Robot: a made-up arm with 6 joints. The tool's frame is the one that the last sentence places.
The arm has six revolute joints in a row. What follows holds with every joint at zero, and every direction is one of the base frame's. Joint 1 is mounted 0.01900 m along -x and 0.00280 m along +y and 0.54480 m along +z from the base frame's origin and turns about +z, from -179.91 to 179.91 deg. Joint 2 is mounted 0.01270 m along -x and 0.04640 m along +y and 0.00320 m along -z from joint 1 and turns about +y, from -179.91 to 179.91 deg. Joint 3 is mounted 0.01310 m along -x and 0.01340 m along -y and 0.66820 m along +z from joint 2 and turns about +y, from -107.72 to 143.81 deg. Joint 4 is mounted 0.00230 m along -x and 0.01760 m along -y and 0.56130 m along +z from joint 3 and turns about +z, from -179.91 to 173.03 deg. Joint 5 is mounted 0.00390 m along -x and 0.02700 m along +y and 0.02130 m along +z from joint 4 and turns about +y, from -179.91 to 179.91 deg. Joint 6 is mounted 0.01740 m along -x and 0.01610 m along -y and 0.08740 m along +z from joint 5 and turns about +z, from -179.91 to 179.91 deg. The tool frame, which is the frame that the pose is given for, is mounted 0.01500 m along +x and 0.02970 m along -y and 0.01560 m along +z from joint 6; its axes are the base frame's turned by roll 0.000, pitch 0.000 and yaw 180.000 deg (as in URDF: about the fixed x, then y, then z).
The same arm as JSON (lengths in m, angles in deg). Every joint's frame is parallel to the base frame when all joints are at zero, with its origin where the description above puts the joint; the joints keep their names.
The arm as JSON. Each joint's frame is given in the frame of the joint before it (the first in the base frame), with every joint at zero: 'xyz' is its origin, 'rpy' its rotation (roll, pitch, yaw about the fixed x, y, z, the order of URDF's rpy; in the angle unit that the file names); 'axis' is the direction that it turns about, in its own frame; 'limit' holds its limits. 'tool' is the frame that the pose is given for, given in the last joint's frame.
{
  "units": {
    "length": "m",
    "angle": "deg"
  },
  "joints": [
    {
      "name": "joint 1",
      "type": "revolute",
      "origin": {
        "xyz": [
          -0.019,
          0.0028,
          0.5448
        ],
        "rpy": [
          0.0,
          0.0,
          0.0
        ]
      },
      "axis": "+z",
      "limit": {
        "lower": -179.91,
        "upper": 179.91
      }
    },
    {
      "name": "joint 2",
      "type": "revolute",
      "origin": {
        "xyz": [
          -0.0127,
          0.0464,
          -0.0032
        ],
        "rpy": [
          0.0,
          0.0,
          0.0
        ]
      },
      "axis": "+y",
      "limit": {
        "lower": -179.91,
        "upper": 179.91
      }
    },
    {
      "name": "joint 3",
      "type": "revolute",
      "origin": {
        "xyz": [
          -0.0131,
          -0.0134,
          0.6682
        ],
        "rpy": [
          0.0,
          0.0,
          0.0
        ]
      },
      "axis": "+y",
      "limit": {
        "lower": -107.72,
        "upper": 143.81
      }
    },
    {
      "name": "joint 4",
      "type": "revolute",
      "origin": {
        "xyz": [
          -0.0023,
          -0.0176,
          0.5613
        ],
        "rpy": [
          0.0,
          0.0,
          0.0
        ]
      },
      "axis": "+z",
      "limit": {
        "lower": -179.91,
        "upper": 173.03
      }
    },
    {
      "name": "joint 5",
      "type": "revolute",
      "origin": {
        "xyz": [
          -0.0039,
          0.027,
          0.0213
        ],
        "rpy": [
          0.0,
          0.0,
          0.0
        ]
      },
      "axis": "+y",
      "limit": {
        "lower": -179.91,
        "upper": 179.91
      }
    },
    {
      "name": "joint 6",
      "type": "revolute",
      "origin": {
        "xyz": [
          -0.0174,
          -0.0161,
          0.0874
        ],
        "rpy": [
          0.0,
          0.0,
          0.0
        ]
      },
      "axis": "+z",
      "limit": {
        "lower": -179.91,
        "upper": 179.91
      }
    }
  ],
  "tool": {
    "origin": {
      "xyz": [
        0.015,
        -0.0297,
        0.0156
      ],
      "rpy": [
        0.0,
        0.0,
        180.0
      ]
    }
  }
}

